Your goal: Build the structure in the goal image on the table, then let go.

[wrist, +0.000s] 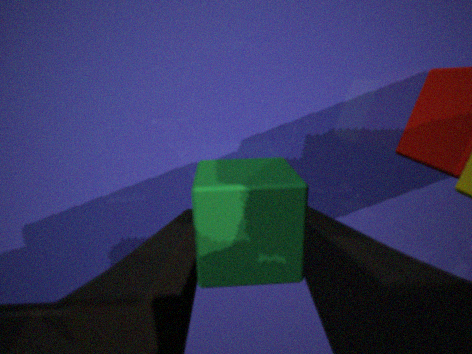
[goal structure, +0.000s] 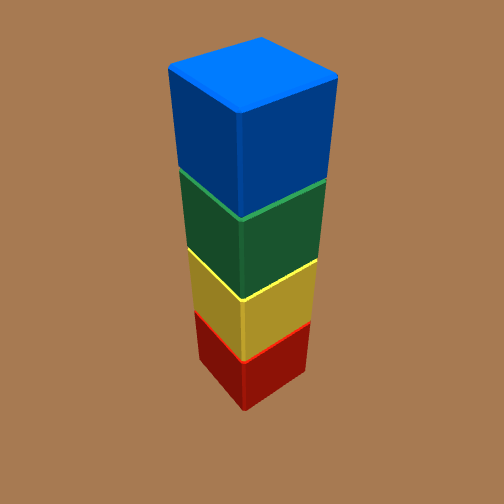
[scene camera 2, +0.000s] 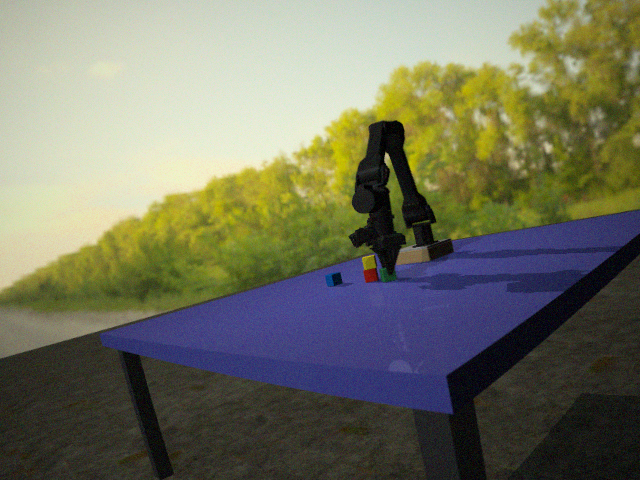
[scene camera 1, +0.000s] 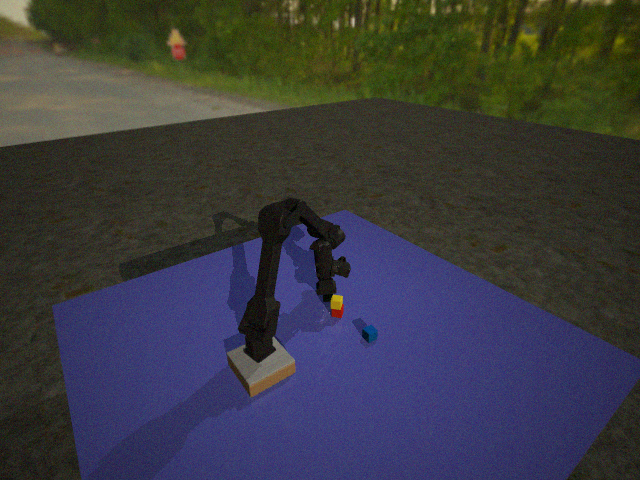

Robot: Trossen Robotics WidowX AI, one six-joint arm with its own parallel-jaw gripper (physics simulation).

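Observation:
A green cube (scene camera 2: 385, 275) (wrist: 249, 230) sits on the table, between my fingertips. My gripper (scene camera 1: 326, 298) (scene camera 2: 389, 271) (wrist: 246, 219) points down and is shut on the green cube, one finger on each side. In scene camera 1 the cube is mostly hidden by the fingers. A yellow cube (scene camera 1: 337, 301) (scene camera 2: 368, 261) (wrist: 467, 181) is stacked on a red cube (scene camera 1: 337, 312) (scene camera 2: 370, 275) (wrist: 440, 115), close beside the green cube. A blue cube (scene camera 1: 369, 333) (scene camera 2: 333, 279) lies apart on the table, on the far side of the stack from my gripper.
The blue table top (scene camera 1: 439, 392) (scene camera 2: 289, 330) carries the cubes and the arm's wooden base block (scene camera 1: 268, 369) (scene camera 2: 424, 252). The red and yellow stack is the nearest obstacle, on the right in the wrist view. Shadows of the arm fall across the table.

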